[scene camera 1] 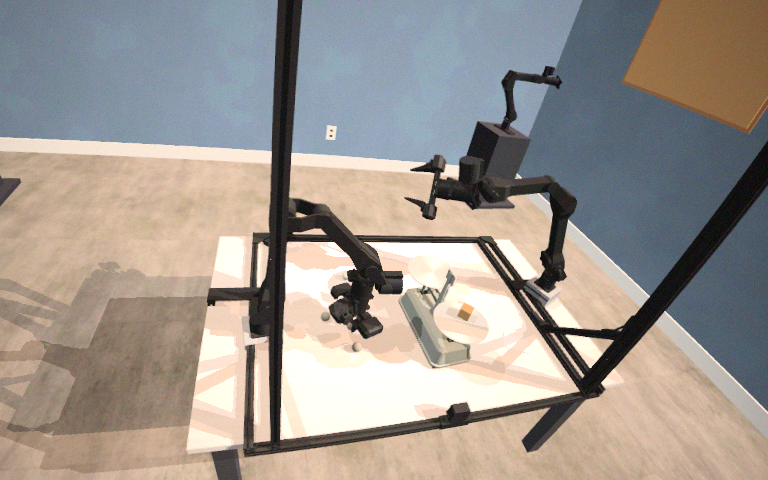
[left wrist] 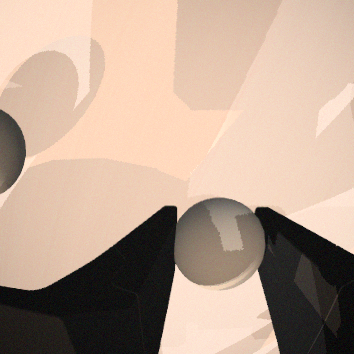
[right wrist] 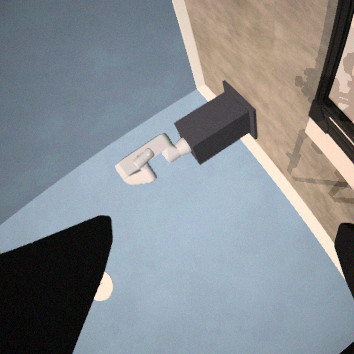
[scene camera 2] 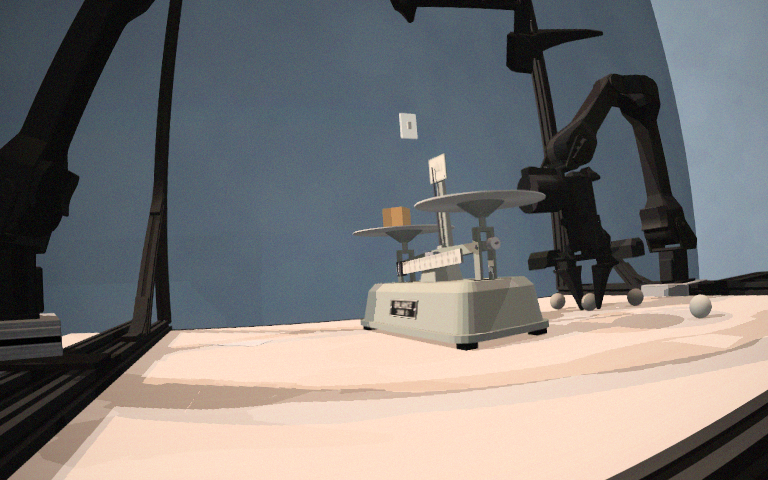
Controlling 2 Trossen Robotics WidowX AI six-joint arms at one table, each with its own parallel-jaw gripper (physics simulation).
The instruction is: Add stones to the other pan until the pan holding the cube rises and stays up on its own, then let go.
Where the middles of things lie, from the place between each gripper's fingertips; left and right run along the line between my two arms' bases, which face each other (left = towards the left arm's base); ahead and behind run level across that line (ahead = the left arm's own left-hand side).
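Labels:
From my right hand, the balance scale (scene camera 2: 442,306) is 5 cm to the right, 28 cm behind and 23 cm below.
When I count from my left hand instead, the balance scale is 50 mm behind, 250 mm to the right and 110 mm above.

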